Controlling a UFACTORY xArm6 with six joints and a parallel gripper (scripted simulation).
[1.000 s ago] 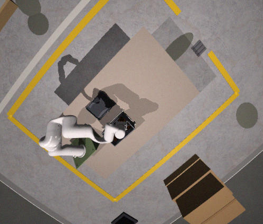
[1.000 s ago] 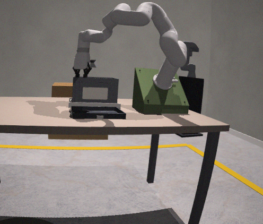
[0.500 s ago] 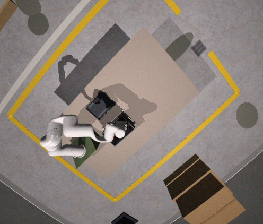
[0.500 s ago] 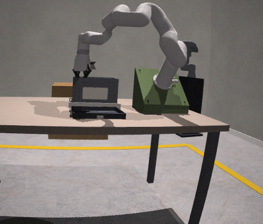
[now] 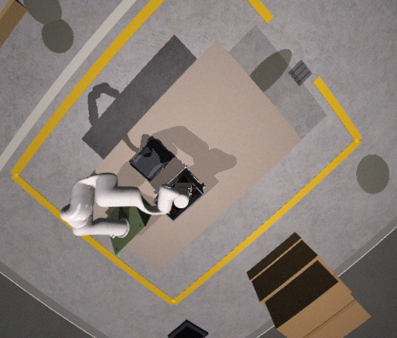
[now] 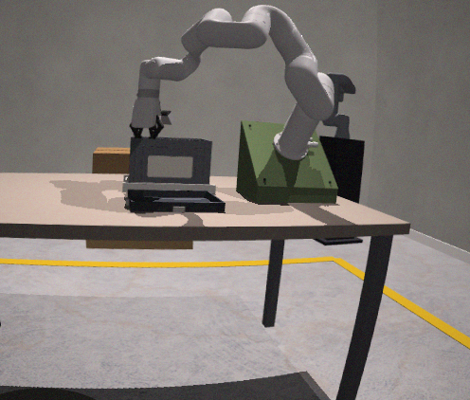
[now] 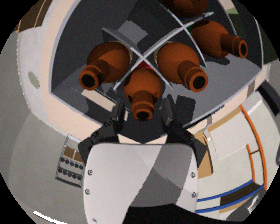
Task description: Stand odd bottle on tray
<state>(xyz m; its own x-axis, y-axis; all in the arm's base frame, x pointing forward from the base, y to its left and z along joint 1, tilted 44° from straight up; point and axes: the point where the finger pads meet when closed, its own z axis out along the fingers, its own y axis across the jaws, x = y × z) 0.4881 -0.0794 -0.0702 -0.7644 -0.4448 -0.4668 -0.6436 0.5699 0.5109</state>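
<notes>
Right now my hand is 18 cm past the glass bottle, 7 cm to the left of it and 7 cm above it. Also, from my hand: dark crate 9 cm behind, 3 cm to the right, 7 cm below; then flat dark tray 5 cm behind, 26 cm to the left, 15 cm below.
</notes>
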